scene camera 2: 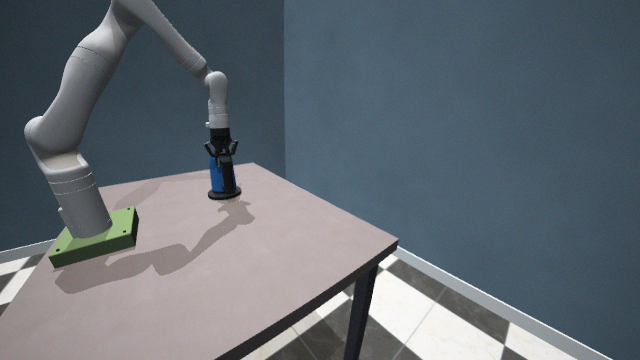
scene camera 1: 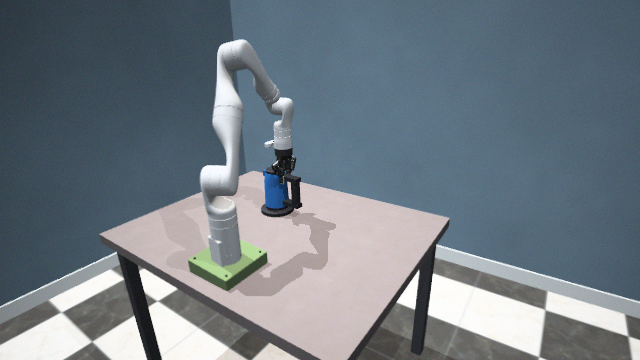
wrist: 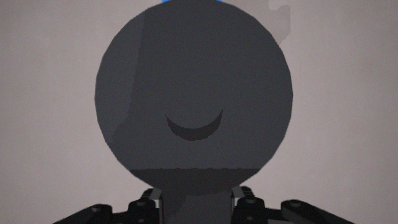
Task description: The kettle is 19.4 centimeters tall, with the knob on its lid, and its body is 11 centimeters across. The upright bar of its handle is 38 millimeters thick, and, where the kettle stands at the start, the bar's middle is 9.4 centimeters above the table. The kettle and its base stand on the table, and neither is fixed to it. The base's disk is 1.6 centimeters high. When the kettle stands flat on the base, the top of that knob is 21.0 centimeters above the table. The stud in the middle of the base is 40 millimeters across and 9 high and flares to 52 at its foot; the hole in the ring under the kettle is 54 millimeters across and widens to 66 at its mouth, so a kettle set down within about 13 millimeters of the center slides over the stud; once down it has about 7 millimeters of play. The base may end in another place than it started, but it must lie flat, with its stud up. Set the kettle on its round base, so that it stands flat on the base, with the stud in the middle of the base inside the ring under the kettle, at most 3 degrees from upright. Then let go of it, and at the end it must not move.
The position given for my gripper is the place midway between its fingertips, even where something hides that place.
Observation:
In view: my gripper [wrist: 197, 195] and a blue kettle [scene camera 1: 276, 195].
The blue kettle is seen too in scene camera 2 [scene camera 2: 228, 185] and in the wrist view [wrist: 195, 131].

